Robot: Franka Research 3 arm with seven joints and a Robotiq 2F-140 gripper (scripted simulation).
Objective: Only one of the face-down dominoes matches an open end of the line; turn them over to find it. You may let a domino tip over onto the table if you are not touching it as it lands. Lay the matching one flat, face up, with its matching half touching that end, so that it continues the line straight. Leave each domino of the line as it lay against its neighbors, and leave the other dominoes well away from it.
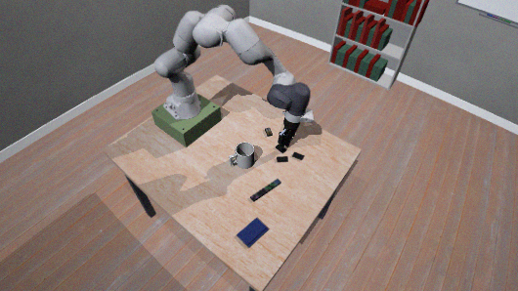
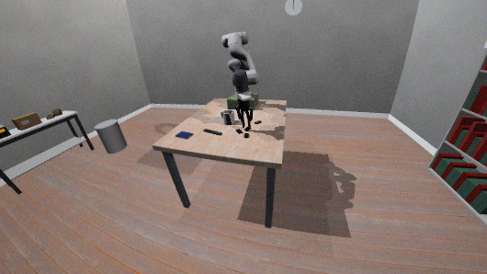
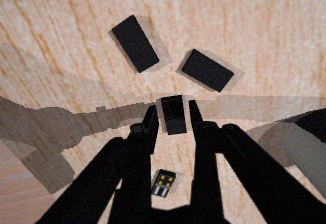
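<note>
Now: hand 50 mm above the black domino and 20 mm past it. From my hand the other things lie so: blue book: 460 mm to the right, 150 mm ahead, 50 mm below; grey mug: 180 mm to the right, 120 mm behind, 10 mm below.
</note>
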